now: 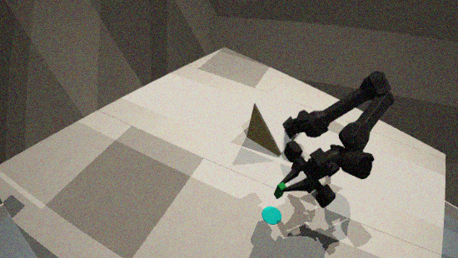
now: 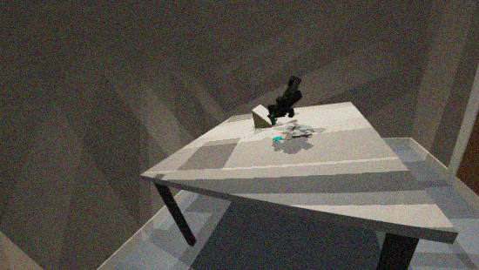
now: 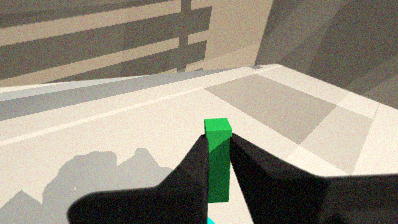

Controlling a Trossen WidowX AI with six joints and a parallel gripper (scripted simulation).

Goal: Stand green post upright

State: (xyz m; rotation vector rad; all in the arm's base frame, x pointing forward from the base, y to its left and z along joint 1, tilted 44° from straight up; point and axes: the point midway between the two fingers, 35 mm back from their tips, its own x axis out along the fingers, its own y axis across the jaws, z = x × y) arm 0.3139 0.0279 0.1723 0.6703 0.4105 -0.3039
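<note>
My gripper tip is now 15 cm above the cyan circle, 1 cm to the right of it and 1 cm past it. The rest, counted from my gripper tip: green post (2 cm below).
</note>
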